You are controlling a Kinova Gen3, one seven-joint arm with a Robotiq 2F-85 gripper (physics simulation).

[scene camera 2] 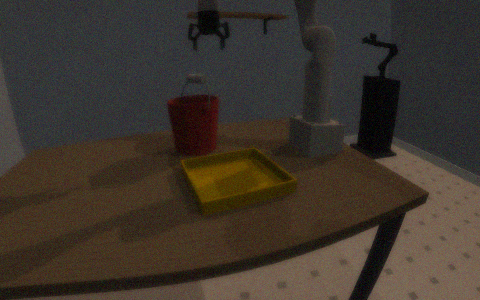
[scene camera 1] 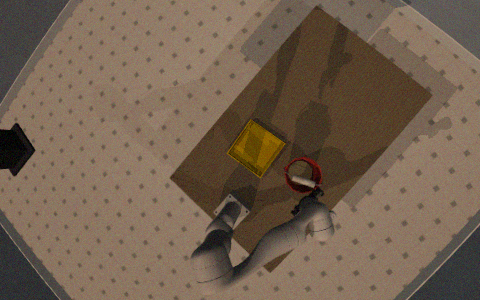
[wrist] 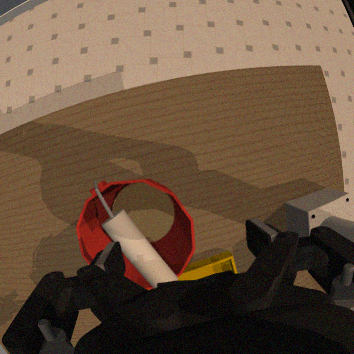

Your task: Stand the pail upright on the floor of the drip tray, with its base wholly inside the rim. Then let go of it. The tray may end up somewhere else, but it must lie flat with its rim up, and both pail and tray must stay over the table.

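Frame: origin at the arm's base, x ahead, y left, z up, level; metres.
Seen in the pictures: gripper, fingertip midpoint: (scene camera 2: 209,50) (wrist: 184,245); arm's base at its link origin: (scene camera 2: 314,120) (scene camera 1: 232,209).
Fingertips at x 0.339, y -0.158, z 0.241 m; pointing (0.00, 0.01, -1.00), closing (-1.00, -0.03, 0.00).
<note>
Offsets run from my fingertips to a thing's middle. Level surfaces: height alone.
The red pail (scene camera 1: 317,170) (scene camera 2: 195,125) (wrist: 91,240) stands upright on the table, beside the tray and apart from it in the overhead view. Its bail stands raised over the mouth, with a white grip @[dy +0.046, dx +0.047, dz -0.099 m] (scene camera 1: 303,181) (scene camera 2: 196,78) (wrist: 142,250) on it. The yellow drip tray @[dy +0.321, dx -0.025, dz -0.329 m] (scene camera 1: 265,156) (scene camera 2: 240,176) (wrist: 212,268) lies flat with its rim up and is empty; in the wrist view a corner part of it shows behind the pail. My gripper (scene camera 1: 307,202) (scene camera 2: 209,48) (wrist: 184,245) is open and empty, above the pail's handle and touching nothing.
The wooden table @[dz -0.346 m] (scene camera 1: 390,85) (scene camera 2: 125,250) (wrist: 250,115) bears the pail, the tray and the arm's pale base block (scene camera 1: 240,212) (scene camera 2: 317,137) (wrist: 320,207). A wall shelf (scene camera 2: 245,16) is in the background. A black pedestal (scene camera 1: 15,149) (scene camera 2: 378,115) stands off the table.
</note>
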